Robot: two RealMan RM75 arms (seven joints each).
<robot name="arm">
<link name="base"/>
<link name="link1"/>
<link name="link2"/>
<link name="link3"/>
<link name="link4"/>
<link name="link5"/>
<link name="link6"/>
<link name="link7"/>
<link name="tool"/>
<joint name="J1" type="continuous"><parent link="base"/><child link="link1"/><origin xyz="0.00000 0.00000 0.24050"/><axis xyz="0 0 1"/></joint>
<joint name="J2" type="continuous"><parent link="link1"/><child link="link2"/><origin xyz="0.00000 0.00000 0.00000"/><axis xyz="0 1 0"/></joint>
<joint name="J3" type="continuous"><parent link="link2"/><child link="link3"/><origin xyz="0.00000 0.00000 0.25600"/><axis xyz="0 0 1"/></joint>
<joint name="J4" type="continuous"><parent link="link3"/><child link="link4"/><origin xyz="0.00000 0.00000 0.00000"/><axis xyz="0 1 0"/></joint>
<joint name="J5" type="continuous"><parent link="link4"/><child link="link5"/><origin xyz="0.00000 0.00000 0.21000"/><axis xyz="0 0 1"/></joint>
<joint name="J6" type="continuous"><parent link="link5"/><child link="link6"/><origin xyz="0.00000 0.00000 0.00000"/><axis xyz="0 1 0"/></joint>
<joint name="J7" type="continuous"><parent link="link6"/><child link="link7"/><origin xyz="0.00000 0.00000 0.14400"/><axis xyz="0 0 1"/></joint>
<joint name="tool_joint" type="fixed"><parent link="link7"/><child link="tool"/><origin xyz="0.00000 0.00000 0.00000"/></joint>
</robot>
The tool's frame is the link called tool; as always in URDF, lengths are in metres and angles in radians. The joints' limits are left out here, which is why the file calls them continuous.
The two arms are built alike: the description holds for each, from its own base.
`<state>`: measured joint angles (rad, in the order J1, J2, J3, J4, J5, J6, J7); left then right.
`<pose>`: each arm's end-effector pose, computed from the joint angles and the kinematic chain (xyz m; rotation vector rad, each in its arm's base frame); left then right.
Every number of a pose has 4 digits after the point. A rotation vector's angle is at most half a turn.
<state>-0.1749 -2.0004 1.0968 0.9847 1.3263 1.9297 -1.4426 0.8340 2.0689 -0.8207 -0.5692 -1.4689 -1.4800 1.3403</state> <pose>-0.2305 0.2377 0.0653 -2.7770 -0.2897 -1.2940 0.1090 0.4092 0.0198 -2.5551 0.2429 1.2929</pose>
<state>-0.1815 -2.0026 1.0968 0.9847 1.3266 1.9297 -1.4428 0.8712 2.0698 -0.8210 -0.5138 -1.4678 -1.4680 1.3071</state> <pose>-0.2286 0.2391 0.0646 -2.7797 -0.2817 -1.2983 0.1018 0.4118 0.0100 -2.5692 0.2365 1.2968</pose>
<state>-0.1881 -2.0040 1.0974 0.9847 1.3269 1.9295 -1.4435 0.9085 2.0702 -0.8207 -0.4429 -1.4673 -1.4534 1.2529</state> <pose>-0.2268 0.2406 0.0641 -2.7833 -0.2743 -1.3014 0.0967 0.4133 -0.0024 -2.5825 0.2245 1.2908</pose>
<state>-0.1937 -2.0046 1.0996 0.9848 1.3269 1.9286 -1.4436 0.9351 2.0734 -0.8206 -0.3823 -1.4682 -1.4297 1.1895</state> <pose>-0.2252 0.2418 0.0636 -2.7876 -0.2675 -1.3030 0.0949 0.4140 -0.0146 -2.5858 0.2062 1.2677</pose>
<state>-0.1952 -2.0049 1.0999 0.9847 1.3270 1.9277 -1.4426 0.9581 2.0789 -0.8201 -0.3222 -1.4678 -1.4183 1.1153</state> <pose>-0.2248 0.2422 0.0634 -2.7877 -0.2648 -1.3029 0.0933 0.4116 -0.0272 -2.5926 0.1712 1.2520</pose>
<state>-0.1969 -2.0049 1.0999 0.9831 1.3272 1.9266 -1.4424 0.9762 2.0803 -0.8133 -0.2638 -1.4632 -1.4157 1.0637</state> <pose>-0.2247 0.2427 0.0632 -2.7875 -0.2652 -1.3030 0.0931 0.4089 -0.0363 -2.5954 0.1653 1.2538</pose>
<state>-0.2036 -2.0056 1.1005 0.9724 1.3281 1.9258 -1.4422 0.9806 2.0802 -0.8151 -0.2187 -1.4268 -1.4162 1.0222</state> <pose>-0.2244 0.2439 0.0619 -2.7887 -0.2724 -1.3088 0.0949 0.4071 -0.0401 -2.5697 0.1768 1.2777</pose>
